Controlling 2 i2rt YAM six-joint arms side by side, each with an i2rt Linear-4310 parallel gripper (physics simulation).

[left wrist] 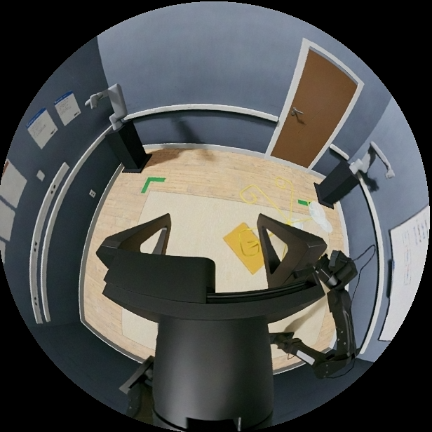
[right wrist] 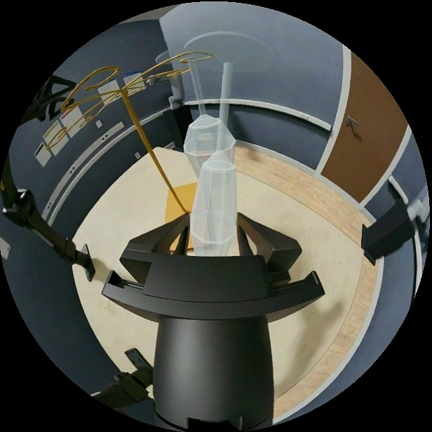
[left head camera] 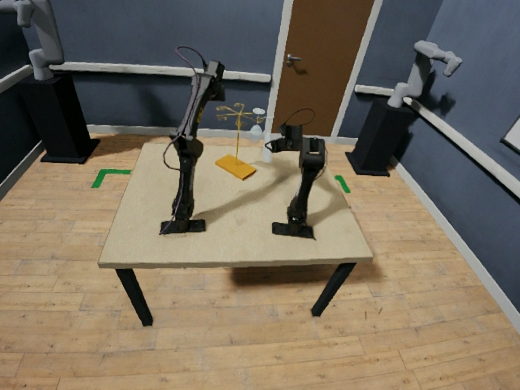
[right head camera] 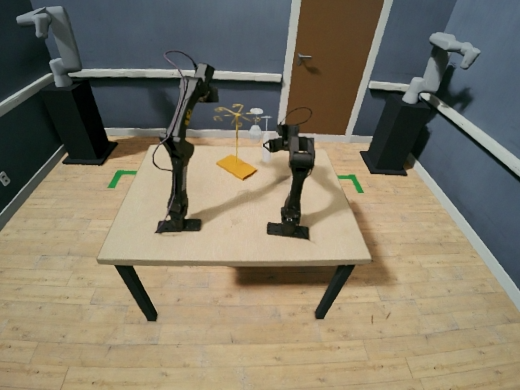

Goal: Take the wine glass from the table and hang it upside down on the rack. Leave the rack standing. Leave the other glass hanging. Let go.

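Seen in the pictures: right gripper, fingertip midpoint: (left head camera: pixel 267 144) (right head camera: pixel 266 144); left arm's base, origin of the base link: (left head camera: pixel 183 227) (right head camera: pixel 179 226); right arm's base, origin of the base link: (left head camera: pixel 292 230) (right head camera: pixel 287 231).
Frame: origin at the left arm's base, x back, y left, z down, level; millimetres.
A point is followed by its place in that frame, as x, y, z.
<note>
My right gripper (left head camera: pixel 270 146) @[-403, -453, -191] (right head camera: pixel 266 145) @[-403, -453, -191] (right wrist: pixel 213 216) is shut on the bowl of a clear wine glass (left head camera: pixel 267 155) @[-361, -451, -147] (right head camera: pixel 266 154) @[-362, -452, -152] (right wrist: pixel 215 200). The glass is upside down above the table, foot up, right of the yellow rack (left head camera: pixel 237 145) @[-441, -293, -159] (right head camera: pixel 237 140) @[-442, -296, -194] (left wrist: pixel 243 247) (right wrist: pixel 145 137). The rack stands upright. The other glass (left head camera: pixel 256 130) @[-457, -394, -247] (right head camera: pixel 255 132) @[-451, -395, -238] (right wrist: pixel 196 134) hangs upside down from the rack's right-hand arm; in the right wrist view the held glass overlaps it. My left gripper (left head camera: pixel 218 92) (right head camera: pixel 212 95) @[-399, -126, -450] (left wrist: pixel 213 218) is open and empty, high to the left of the rack.
The rack's curled arms spread out near my left gripper and toward the held glass. The table (left head camera: pixel 240 250) @[150, -244, 0] (right head camera: pixel 235 250) @[153, -255, 0] carries both arm bases near its front edge. Two grey arms on black pedestals (left head camera: pixel 57 120) (right head camera: pixel 80 122) (left head camera: pixel 382 135) (right head camera: pixel 397 135) stand behind it. A brown door is at the back.
</note>
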